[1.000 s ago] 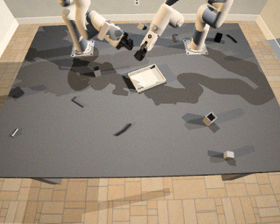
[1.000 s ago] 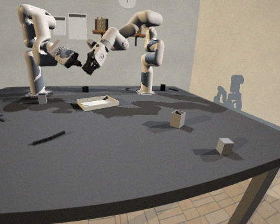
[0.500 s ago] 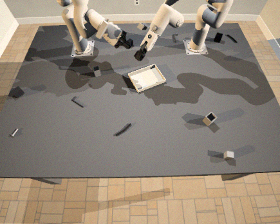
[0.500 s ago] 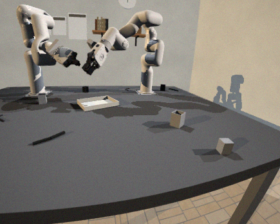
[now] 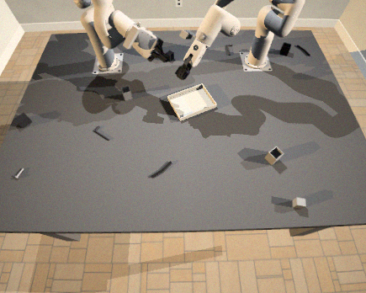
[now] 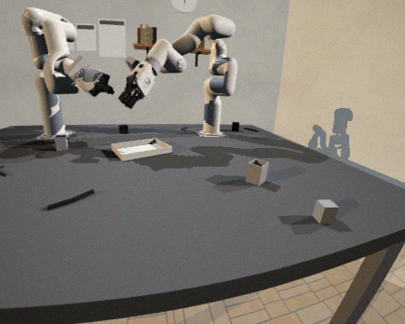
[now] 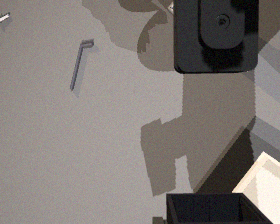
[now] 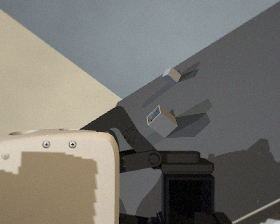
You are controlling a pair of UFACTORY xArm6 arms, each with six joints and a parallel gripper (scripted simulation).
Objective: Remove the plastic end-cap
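Observation:
My left hand is 19 cm above the parts tray and 4 cm to the right of it. From my left hand the other things lie so: bolt: 71 cm to the right, 38 cm ahead, 19 cm below.

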